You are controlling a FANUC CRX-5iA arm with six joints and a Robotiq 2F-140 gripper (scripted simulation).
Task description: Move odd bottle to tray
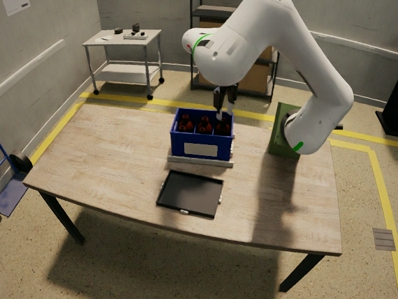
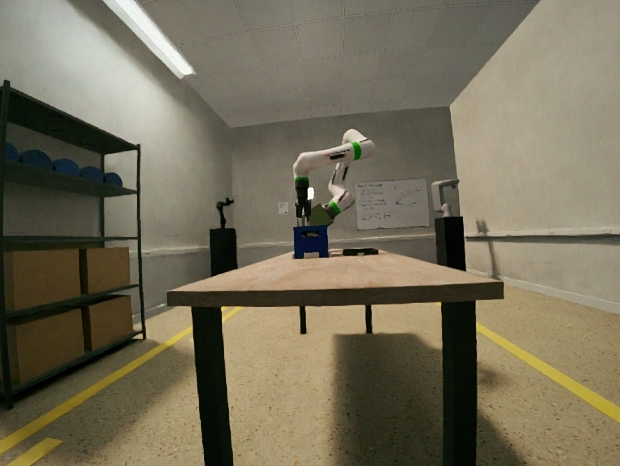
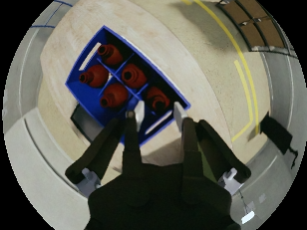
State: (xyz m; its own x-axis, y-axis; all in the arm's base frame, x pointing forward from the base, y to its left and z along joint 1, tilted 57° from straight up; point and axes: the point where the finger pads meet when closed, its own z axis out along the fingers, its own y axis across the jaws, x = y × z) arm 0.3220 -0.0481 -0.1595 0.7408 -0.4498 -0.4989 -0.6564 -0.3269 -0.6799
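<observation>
My gripper is now 13 cm above the bottle, 9 cm short of it and 1 cm to the right of it. Round my hand: dark tray 33 cm to the left, 20 cm below, 9 cm ahead; then blue crate 13 cm below, 9 cm ahead, 5 cm to the left.
</observation>
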